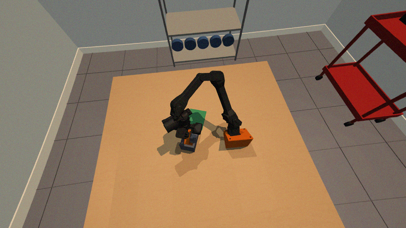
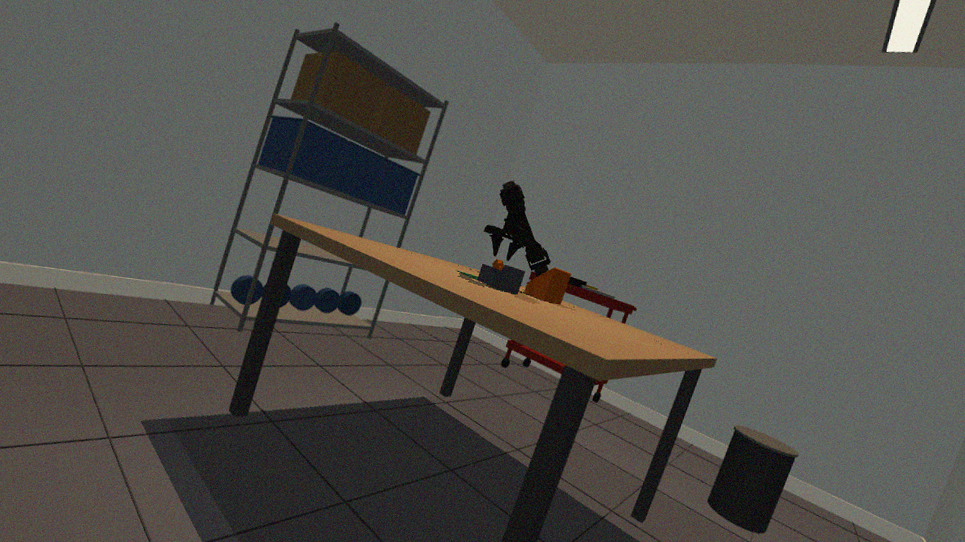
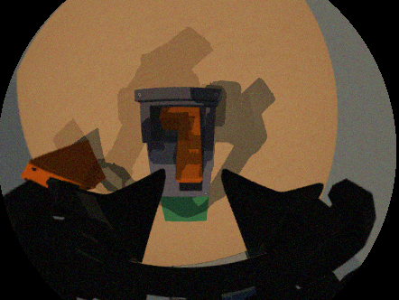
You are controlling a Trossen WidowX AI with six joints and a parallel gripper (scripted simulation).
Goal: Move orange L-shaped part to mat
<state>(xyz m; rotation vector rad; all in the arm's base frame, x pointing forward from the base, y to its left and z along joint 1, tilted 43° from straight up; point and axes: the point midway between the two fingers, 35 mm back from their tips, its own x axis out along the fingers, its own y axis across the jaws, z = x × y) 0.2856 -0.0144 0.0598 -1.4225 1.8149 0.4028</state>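
My gripper tip is 1 cm past the orange L-shaped part, 4 cm to the right of it and 6 cm above it. The rest, counted from my gripper tip: green mat 7 cm behind, 13 cm to the right, 12 cm below.
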